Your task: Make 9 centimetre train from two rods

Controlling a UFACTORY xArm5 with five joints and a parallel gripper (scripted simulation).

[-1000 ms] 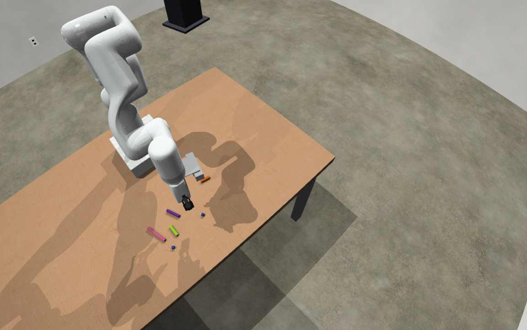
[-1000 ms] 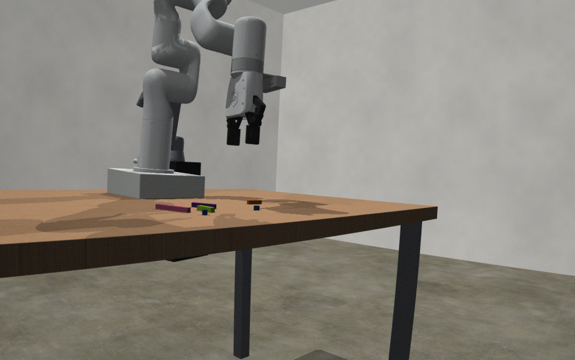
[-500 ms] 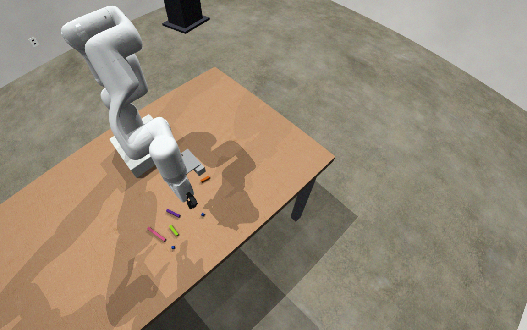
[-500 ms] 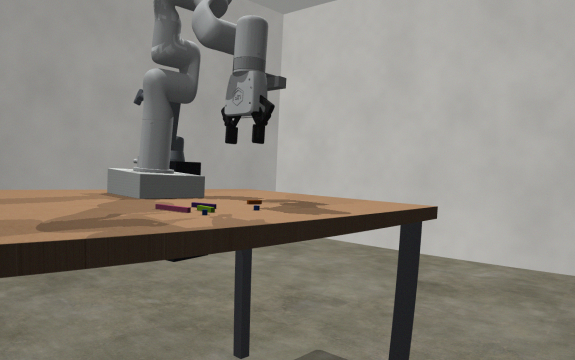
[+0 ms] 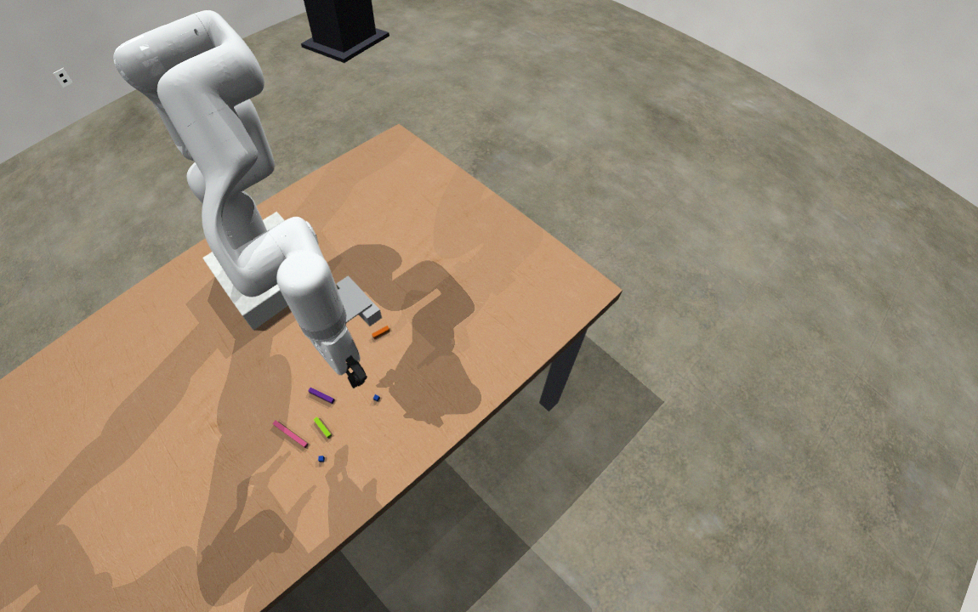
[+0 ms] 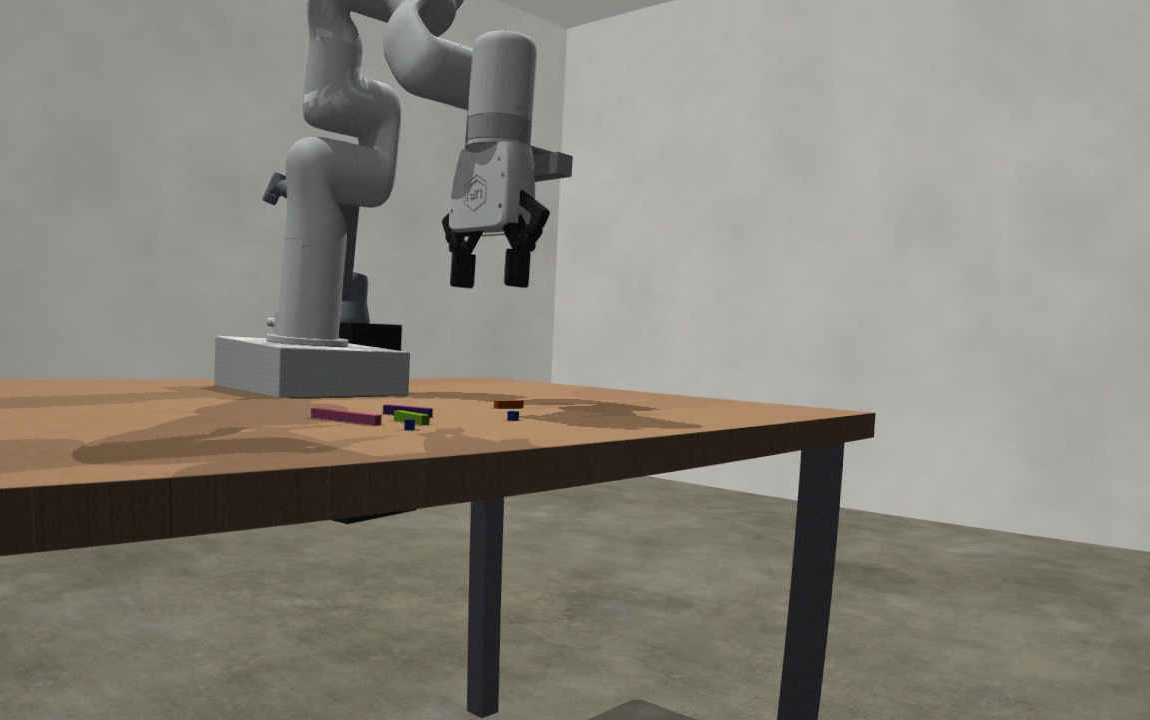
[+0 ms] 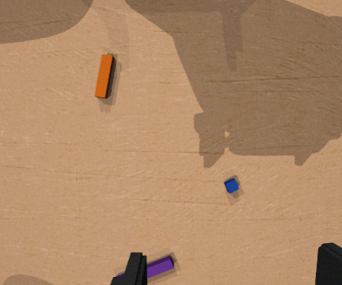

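My hand is 15 cm above the orange rod, 14 cm to the right of it and 6 cm past it. Also, from my hand: pink rod 16 cm to the right, 15 cm below, 6 cm behind; then purple rod 15 cm below, 7 cm behind, 5 cm to the right; then lime rod 15 cm below, 10 cm to the right, 2 cm behind.
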